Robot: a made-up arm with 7 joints. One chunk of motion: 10 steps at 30 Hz.
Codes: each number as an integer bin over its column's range. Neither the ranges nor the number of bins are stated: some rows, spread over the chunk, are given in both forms.
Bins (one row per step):
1: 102 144 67 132 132 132
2: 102 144 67 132 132 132
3: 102 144 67 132 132 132
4: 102 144 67 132 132 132
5: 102 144 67 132 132 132
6: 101 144 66 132 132 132
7: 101 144 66 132 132 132
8: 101 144 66 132 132 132
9: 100 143 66 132 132 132
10: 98 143 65 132 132 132
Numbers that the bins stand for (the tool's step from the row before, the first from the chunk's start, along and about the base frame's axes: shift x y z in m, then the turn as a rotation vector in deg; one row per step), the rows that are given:
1: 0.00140 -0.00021 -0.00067 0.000 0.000 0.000
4: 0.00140 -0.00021 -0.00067 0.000 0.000 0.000
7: 0.00106 -0.00021 -0.00100 0.000 0.000 0.000
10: 0.00005 -0.00050 -0.00133 0.000 0.000 0.000
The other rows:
2: 0.00140 -0.00021 -0.00067 0.000 0.000 0.000
3: 0.00140 -0.00021 -0.00067 0.000 0.000 0.000
5: 0.00140 -0.00021 -0.00067 0.000 0.000 0.000
6: 0.00106 -0.00021 -0.00100 0.000 0.000 0.000
8: 0.00106 -0.00021 -0.00100 0.000 0.000 0.000
9: 0.00073 -0.00050 -0.00100 0.000 0.000 0.000

